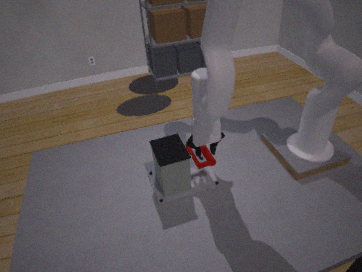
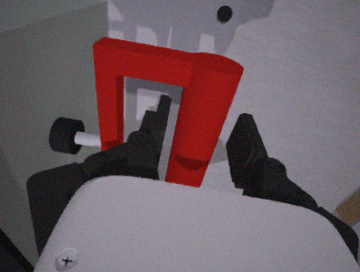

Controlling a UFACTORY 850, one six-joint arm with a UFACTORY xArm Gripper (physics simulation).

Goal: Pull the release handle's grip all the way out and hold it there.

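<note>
The red release handle (image 1: 209,162) (image 2: 107,75) is a rectangular loop beside a pale green box with a black top (image 1: 171,150). Its grip (image 2: 209,110) is the thick round bar on the side away from the box. A short white rod (image 2: 88,139) with a black collar (image 2: 67,135) joins the loop to the box's side. My gripper (image 1: 206,150) (image 2: 200,121) is open, with one finger inside the loop and the other outside the grip. The grip lies between the fingers, with a visible gap to the outer finger. The lower end of the loop is hidden behind the gripper body.
The box stands on a pale base plate with dark bolts (image 1: 217,183) on a grey mat (image 1: 90,200). The arm's base stands on a wood-edged board (image 1: 298,172) at the right. A shelf unit (image 1: 180,75) with boxes stands at the back.
</note>
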